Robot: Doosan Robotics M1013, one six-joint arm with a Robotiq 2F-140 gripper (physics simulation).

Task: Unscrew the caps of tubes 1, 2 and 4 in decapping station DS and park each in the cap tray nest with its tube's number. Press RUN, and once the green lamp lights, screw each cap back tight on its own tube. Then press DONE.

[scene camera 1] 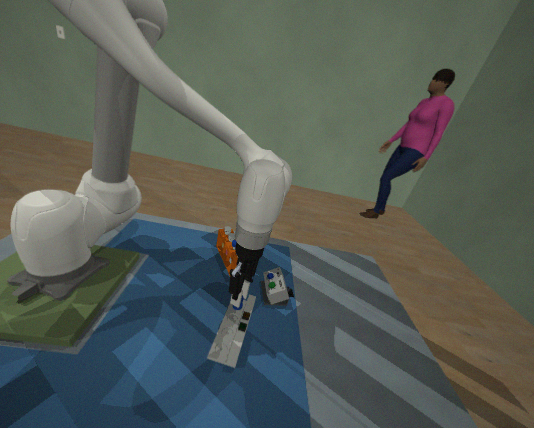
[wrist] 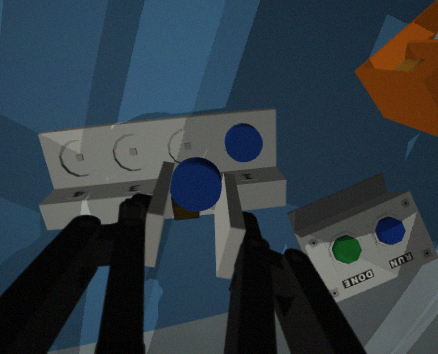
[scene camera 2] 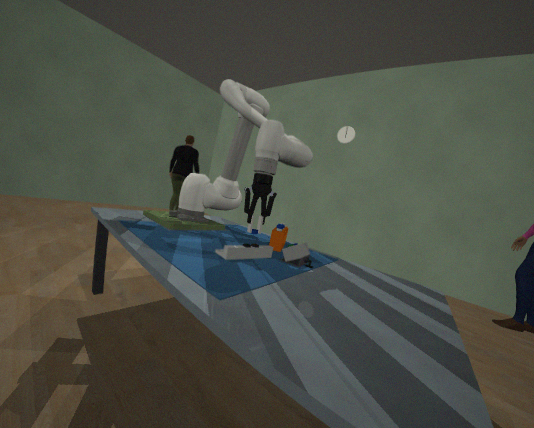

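Where they show: gripper, between the fingertips: (scene camera 1: 238, 300) (wrist: 195, 187) (scene camera 2: 254, 232); arm's base, origin of its link: (scene camera 1: 63, 271) (scene camera 2: 189, 218).
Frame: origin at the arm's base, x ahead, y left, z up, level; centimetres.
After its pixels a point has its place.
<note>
My gripper (scene camera 1: 240, 300) {x 57.1, y 5.2, z 6.6 cm} (scene camera 2: 256, 228) {x 57.1, y 5.2, z 6.6 cm} (wrist: 195, 187) {x 57.1, y 5.2, z 6.6 cm} is shut on a blue cap (scene camera 1: 237, 306) (scene camera 2: 254, 231) {x 58.1, y 4.5, z 7.3 cm} (wrist: 195, 183) {x 56.3, y 5.3, z 7.6 cm}, held above the grey cap tray (scene camera 1: 224, 346) {x 57.4, y -4.6, z -2.0 cm} (scene camera 2: 240, 254) {x 62.1, y -3.0, z -0.8 cm} (wrist: 105, 178) {x 58.9, y -3.6, z -1.5 cm} near nest 2, whose number is hidden. The wrist view shows another blue cap (wrist: 243, 142) {x 56.3, y 9.7, z -0.6 cm} in nest 1; nests 3 and 4 are empty. The orange decapping station (scene camera 1: 223, 246) (scene camera 2: 278, 240) {x 53.6, y 23.6, z 2.7 cm} (wrist: 415, 107) {x 53.0, y 23.0, z 4.2 cm} stands apart, with a blue cap (scene camera 1: 234, 243) (scene camera 2: 280, 226) visible on it. The button box (scene camera 1: 278, 297) {x 69.5, y 16.1, z 1.6 cm} (scene camera 2: 297, 253) {x 71.8, y 17.0, z 2.5 cm} (wrist: 320, 267) {x 67.8, y 16.2, z 3.9 cm} carries the blue RUN button (wrist: 390, 230) {x 64.3, y 22.6, z 4.3 cm} and green DONE button (wrist: 346, 249) {x 65.8, y 18.4, z 4.3 cm}.
A dark brown block (scene camera 1: 245, 315) {x 60.4, y 3.8, z 2.7 cm} and a dark green block (scene camera 1: 242, 326) {x 60.7, y -0.1, z 2.7 cm} are at the tray's side. The green base board (scene camera 1: 55, 325) {x 14.1, y -15.1, z 0.1 cm} (scene camera 2: 165, 220) {x 11.6, y -17.3, z -0.4 cm} carries the arm. A person in pink (scene camera 1: 430, 122) stands beyond the table; another in black (scene camera 2: 184, 161) stands behind the arm.
</note>
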